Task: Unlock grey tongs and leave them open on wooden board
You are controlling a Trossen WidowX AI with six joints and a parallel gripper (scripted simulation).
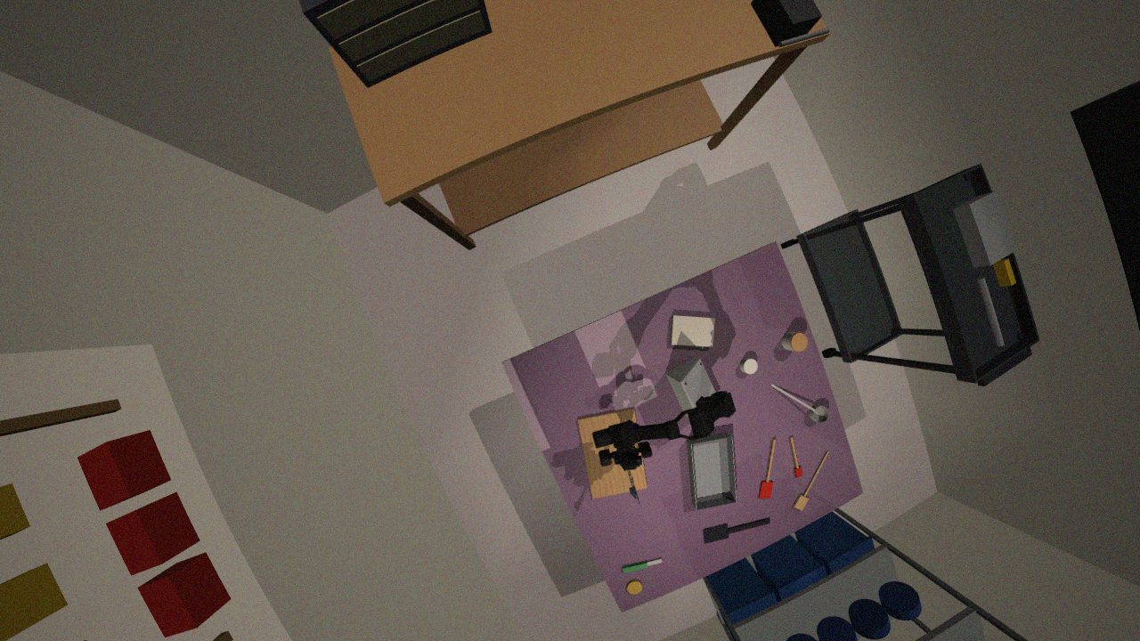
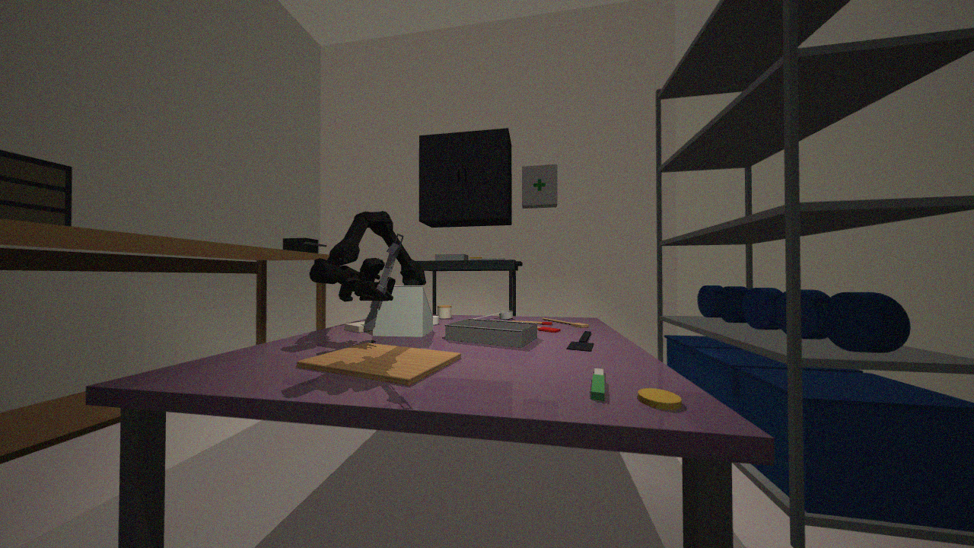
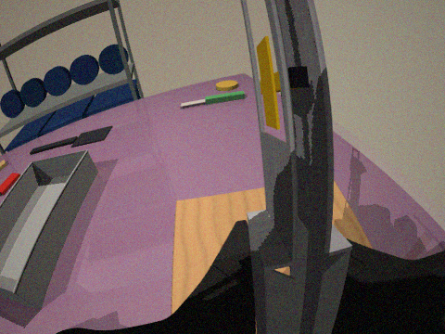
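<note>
Now: gripper tip 1 cm past the wooden board, 3 cm to the left of it and 16 cm above it. The rest, counted from my gripper tip: black spatula 57 cm ahead, 33 cm to the left, 17 cm below; yellow lock piece 2 cm behind, 7 cm above; yellow disc 64 cm ahead, 18 cm to the right, 16 cm below.
</note>
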